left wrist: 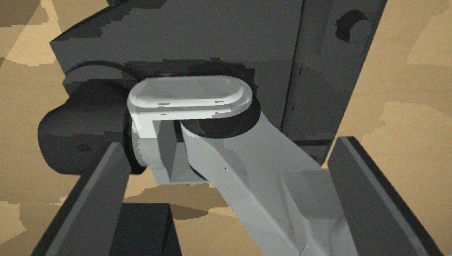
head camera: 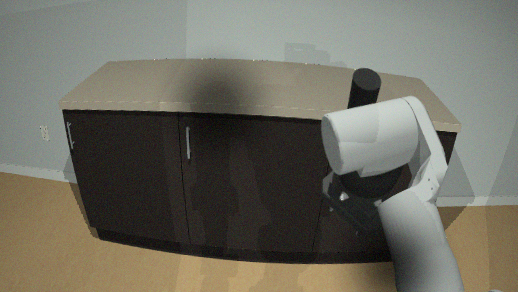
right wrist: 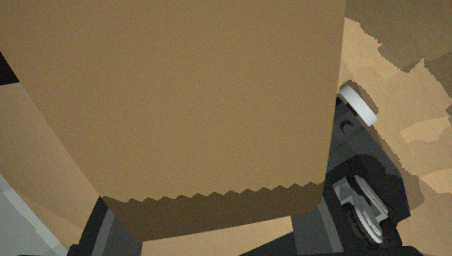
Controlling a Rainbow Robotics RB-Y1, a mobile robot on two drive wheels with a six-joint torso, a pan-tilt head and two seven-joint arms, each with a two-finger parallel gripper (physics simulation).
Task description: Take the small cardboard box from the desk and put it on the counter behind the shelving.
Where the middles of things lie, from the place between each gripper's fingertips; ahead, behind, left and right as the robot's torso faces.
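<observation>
My left hand is 570 mm below the small cardboard box [right wrist: 183,124], 600 mm short of it and 420 mm to the left of it. My right gripper is 30 mm below the small cardboard box, 20 mm short of it and 30 mm to the left of it. Going by its middle, the small cardboard box is nearer to my right gripper than to my left hand.
</observation>
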